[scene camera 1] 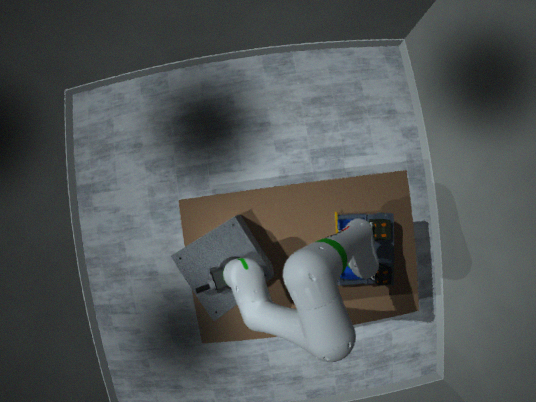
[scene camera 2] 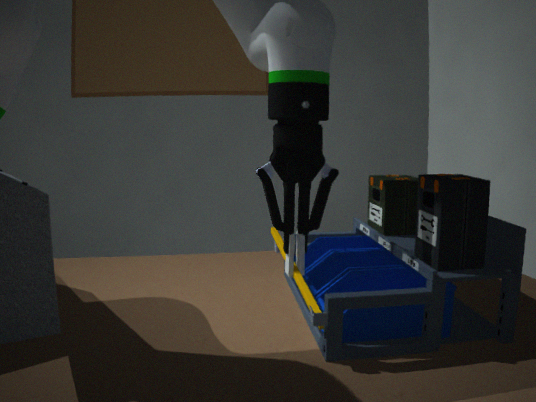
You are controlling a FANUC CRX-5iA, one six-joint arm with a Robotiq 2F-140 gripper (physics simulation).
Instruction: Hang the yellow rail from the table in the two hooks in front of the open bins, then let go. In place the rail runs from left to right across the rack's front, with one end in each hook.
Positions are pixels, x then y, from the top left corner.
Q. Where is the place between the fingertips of my gripper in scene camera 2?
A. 294,273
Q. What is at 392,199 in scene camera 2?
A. A green case.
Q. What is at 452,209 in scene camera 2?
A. A dark case.
